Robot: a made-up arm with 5 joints. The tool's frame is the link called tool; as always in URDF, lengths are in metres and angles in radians.
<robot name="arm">
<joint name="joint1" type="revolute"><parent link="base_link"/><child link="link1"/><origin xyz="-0.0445 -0.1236 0.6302" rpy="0 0 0"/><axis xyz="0 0 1"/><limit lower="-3.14" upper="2.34"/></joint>
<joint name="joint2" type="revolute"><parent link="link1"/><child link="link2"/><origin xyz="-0.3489 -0.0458 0.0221" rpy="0 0 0"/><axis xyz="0 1 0"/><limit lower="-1.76" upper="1.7"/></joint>
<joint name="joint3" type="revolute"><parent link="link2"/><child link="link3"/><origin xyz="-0.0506 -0.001 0.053" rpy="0 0 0"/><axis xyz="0 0 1"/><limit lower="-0.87" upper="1.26"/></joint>
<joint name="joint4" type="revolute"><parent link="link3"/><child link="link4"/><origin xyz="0.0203 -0.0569 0.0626" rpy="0 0 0"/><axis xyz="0.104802 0.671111 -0.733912"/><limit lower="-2.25" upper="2.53"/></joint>
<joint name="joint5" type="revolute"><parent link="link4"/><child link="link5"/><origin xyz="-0.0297 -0.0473 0.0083" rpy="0 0 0"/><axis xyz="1 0 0"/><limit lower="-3.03" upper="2.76"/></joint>
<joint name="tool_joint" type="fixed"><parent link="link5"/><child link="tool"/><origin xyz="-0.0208 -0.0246 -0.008" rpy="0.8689 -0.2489 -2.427"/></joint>
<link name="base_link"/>
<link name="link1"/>
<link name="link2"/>
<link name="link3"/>
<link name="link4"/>
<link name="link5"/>
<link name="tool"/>
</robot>
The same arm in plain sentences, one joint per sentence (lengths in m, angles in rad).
The arm has five revolute joints in a row. What follows holds with every joint at zero, and every direction is one of the base frame's. Joint 1 sits 0.0445 m along -x and 0.1236 m along -y and 0.6302 m along +z from the base frame's origin and rotates about +z, from -3.14 to 2.34 rad. Joint 2 sits 0.3489 m along -x and 0.0458 m along -y and 0.0221 m along +z from joint 1 and rotates about +y, from -1.76 to 1.7 rad. Joint 3 sits 0.0506 m along -x and 0.001 m along -y and 0.053 m along +z from joint 2 and rotates about +z, from -0.87 to 1.26 rad. Joint 4 sits 0.0203 m along +x and 0.0569 m along -y and 0.0626 m along +z from joint 3 and rotates about the direction (0.104802, 0.671111, -0.733912), from -2.25 to 2.53 rad. Joint 5 sits 0.0297 m along -x and 0.0473 m along -y and 0.0083 m along +z from joint 4 and rotates about +x, from -3.03 to 2.76 rad. The tool frame, which is the frame that the pose is given for, sits 0.0208 m along -x and 0.0246 m along -y and 0.008 m along -z from joint 5; its axes are the base frame's turned by roll 0.8689, pitch -0.2489 and yaw -2.427 rad (as in URDF: about the fixed x, then y, then z).
